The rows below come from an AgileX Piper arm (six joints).
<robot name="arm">
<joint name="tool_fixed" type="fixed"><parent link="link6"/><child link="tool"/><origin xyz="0 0 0" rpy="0 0 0"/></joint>
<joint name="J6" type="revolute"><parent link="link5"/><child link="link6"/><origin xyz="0 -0.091 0" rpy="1.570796 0 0"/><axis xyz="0 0 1"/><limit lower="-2.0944" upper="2.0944"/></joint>
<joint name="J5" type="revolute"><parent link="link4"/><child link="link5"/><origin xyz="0 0 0" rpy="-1.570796 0 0"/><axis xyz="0 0 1"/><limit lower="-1.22" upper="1.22"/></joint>
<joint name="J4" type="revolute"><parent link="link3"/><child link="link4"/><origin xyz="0.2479 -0.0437 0" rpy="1.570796 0 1.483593"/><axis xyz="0 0 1"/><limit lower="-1.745" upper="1.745"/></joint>
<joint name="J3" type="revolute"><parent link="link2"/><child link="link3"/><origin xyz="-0.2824 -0.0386 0" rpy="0 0 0"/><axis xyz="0 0 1"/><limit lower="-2.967" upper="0"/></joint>
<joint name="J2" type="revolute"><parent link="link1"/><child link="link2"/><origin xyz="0 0 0" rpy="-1.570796 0 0"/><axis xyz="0 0 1"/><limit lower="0" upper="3.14"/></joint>
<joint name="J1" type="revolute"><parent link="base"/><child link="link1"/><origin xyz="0 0 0.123" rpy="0 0 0"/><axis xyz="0 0 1"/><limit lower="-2.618" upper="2.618"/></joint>
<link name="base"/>
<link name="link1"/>
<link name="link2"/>
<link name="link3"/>
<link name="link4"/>
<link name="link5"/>
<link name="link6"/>
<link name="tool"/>
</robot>
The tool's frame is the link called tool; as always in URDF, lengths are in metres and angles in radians.
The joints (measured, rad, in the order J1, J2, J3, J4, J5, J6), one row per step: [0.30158, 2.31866, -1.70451, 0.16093, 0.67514, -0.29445]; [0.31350, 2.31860, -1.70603, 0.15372, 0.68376, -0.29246]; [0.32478, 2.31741, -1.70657, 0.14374, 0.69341, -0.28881]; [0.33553, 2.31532, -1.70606, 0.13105, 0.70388, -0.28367]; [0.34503, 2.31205, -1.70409, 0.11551, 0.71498, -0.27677]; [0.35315, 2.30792, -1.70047, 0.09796, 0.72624, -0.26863]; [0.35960, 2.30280, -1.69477, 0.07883, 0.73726, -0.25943]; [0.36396, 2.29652, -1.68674, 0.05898, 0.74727, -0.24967]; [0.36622, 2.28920, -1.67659, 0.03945, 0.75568, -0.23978]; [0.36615, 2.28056, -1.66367, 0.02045, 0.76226, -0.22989]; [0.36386, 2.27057, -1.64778, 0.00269, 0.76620, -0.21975]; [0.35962, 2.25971, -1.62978, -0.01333, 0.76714, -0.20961]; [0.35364, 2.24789, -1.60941, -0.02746, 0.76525, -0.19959]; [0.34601, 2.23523, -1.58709, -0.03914, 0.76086, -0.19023]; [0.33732, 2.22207, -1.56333, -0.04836, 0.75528, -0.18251]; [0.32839, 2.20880, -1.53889, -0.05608, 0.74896, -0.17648]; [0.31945, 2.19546, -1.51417, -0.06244, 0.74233, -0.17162]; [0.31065, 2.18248, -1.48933, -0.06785, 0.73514, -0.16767]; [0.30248, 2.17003, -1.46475, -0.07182, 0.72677, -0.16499]
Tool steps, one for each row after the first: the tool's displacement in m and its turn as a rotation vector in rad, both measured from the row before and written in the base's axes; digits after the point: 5 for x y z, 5 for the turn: [-0.00219, 0.00499, 0.00010, -0.00677, 0.00533, 0.01486]; [-0.00235, 0.00444, 0.00034, -0.00886, 0.00566, 0.01412]; [-0.00251, 0.00392, 0.00046, -0.01104, 0.00599, 0.01353]; [-0.00258, 0.00304, 0.00062, -0.01330, 0.00618, 0.01195]; [-0.00262, 0.00214, 0.00061, -0.01511, 0.00648, 0.01021]; [-0.00264, 0.00112, 0.00057, -0.01661, 0.00673, 0.00809]; [-0.00258, -0.00003, 0.00057, -0.01732, 0.00648, 0.00556]; [-0.00246, -0.00107, 0.00058, -0.01704, 0.00587, 0.00293]; [-0.00242, -0.00222, 0.00057, -0.01660, 0.00548, 0.00017]; [-0.00240, -0.00325, 0.00053, -0.01525, 0.00479, -0.00299]; [-0.00230, -0.00404, 0.00048, -0.01322, 0.00360, -0.00581]; [-0.00233, -0.00473, 0.00039, -0.01117, 0.00279, -0.00829]; [-0.00238, -0.00532, 0.00034, -0.00879, 0.00218, -0.01040]; [-0.00257, -0.00565, 0.00022, -0.00704, 0.00259, -0.01102]; [-0.00276, -0.00564, 0.00009, -0.00610, 0.00281, -0.01029]; [-0.00295, -0.00552, 0.00004, -0.00518, 0.00308, -0.00980]; [-0.00309, -0.00535, -0.00015, -0.00453, 0.00327, -0.00920]; [-0.00317, -0.00491, -0.00031, -0.00330, 0.00279, -0.00802]
